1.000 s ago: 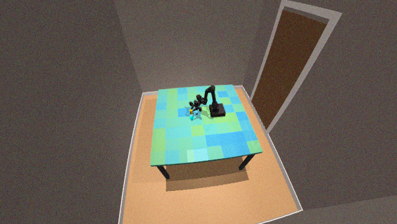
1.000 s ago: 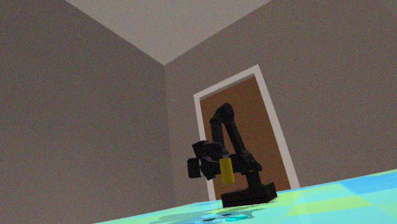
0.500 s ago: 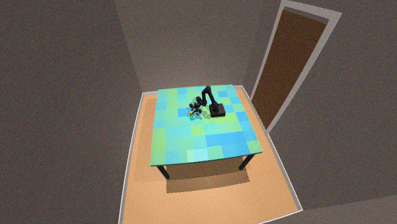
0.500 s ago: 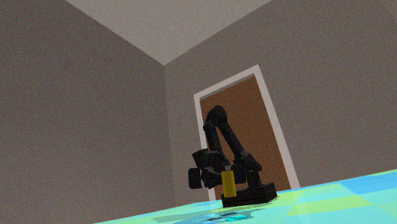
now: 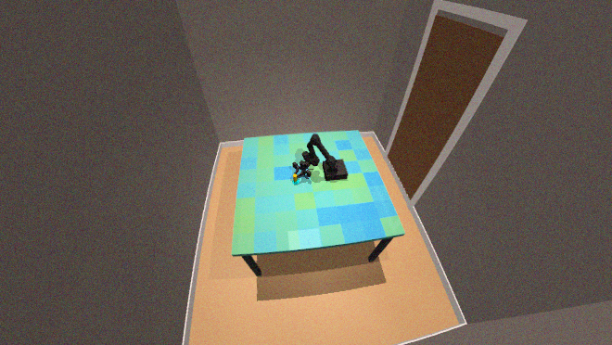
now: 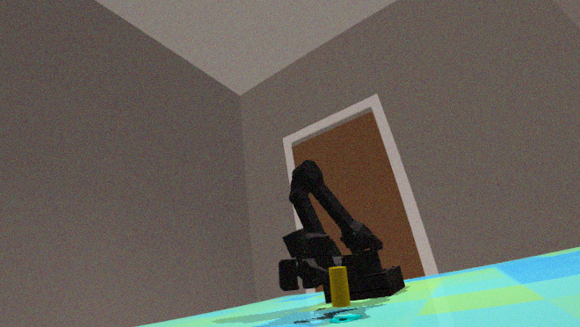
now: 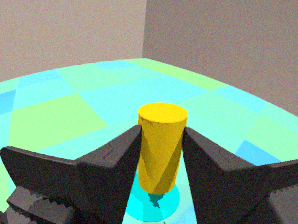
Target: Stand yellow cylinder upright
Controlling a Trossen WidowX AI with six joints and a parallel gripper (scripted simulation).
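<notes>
Now: the cyan circle 80 mm below my gripper tip. From my gripper tip the other things lie so: yellow tall cylinder (20 mm below).
</notes>
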